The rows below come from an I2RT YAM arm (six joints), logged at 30 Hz.
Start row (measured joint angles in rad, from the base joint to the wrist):
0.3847 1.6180 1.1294 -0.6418 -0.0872 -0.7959
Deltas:
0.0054 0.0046 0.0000 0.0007 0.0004 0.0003
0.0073 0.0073 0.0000 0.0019 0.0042 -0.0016
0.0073 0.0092 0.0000 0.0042 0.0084 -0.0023
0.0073 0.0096 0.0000 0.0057 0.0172 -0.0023
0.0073 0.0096 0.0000 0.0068 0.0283 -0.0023
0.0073 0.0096 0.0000 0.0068 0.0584 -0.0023
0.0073 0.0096 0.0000 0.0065 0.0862 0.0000
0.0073 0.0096 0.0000 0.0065 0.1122 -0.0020
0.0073 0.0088 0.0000 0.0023 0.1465 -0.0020
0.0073 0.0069 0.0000 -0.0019 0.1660 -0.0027
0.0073 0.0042 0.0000 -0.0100 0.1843 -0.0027
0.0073 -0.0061 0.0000 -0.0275 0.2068 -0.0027
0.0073 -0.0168 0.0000 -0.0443 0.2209 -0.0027
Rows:
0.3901 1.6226 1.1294 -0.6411 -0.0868 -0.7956
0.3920 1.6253 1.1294 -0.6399 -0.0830 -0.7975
0.3920 1.6272 1.1294 -0.6376 -0.0788 -0.7982
0.3920 1.6276 1.1294 -0.6361 -0.0700 -0.7982
0.3920 1.6276 1.1294 -0.6350 -0.0589 -0.7982
0.3920 1.6276 1.1294 -0.6350 -0.0288 -0.7982
0.3920 1.6276 1.1294 -0.6353 -0.0010 -0.7959
0.3920 1.6276 1.1294 -0.6353 0.0250 -0.7979
0.3920 1.6268 1.1294 -0.6395 0.0593 -0.7979
0.3920 1.6249 1.1294 -0.6437 0.0788 -0.7986
0.3920 1.6222 1.1294 -0.6518 0.0971 -0.7986
0.3920 1.6119 1.1294 -0.6693 0.1196 -0.7986
0.3920 1.6012 1.1294 -0.6861 0.1337 -0.7986

